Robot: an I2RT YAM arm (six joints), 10 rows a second.
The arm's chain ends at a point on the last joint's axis. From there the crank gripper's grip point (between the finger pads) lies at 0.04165 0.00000 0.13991 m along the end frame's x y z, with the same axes.
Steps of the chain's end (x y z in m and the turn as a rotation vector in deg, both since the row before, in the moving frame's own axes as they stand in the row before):
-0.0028 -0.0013 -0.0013 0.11 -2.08 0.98
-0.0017 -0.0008 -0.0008 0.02 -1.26 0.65
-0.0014 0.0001 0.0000 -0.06 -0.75 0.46
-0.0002 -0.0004 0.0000 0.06 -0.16 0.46
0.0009 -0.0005 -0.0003 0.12 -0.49 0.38
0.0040 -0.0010 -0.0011 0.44 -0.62 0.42
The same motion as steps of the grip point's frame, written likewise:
-0.0079 -0.0009 0.0001 0.11 -2.08 0.98
-0.0048 -0.0004 0.0001 0.02 -1.26 0.65
-0.0032 0.0006 0.0005 -0.06 -0.75 0.46
-0.0006 -0.0002 0.0001 0.06 -0.16 0.46
-0.0003 -0.0005 0.0001 0.12 -0.49 0.38
0.0025 -0.0018 -0.0007 0.44 -0.62 0.42

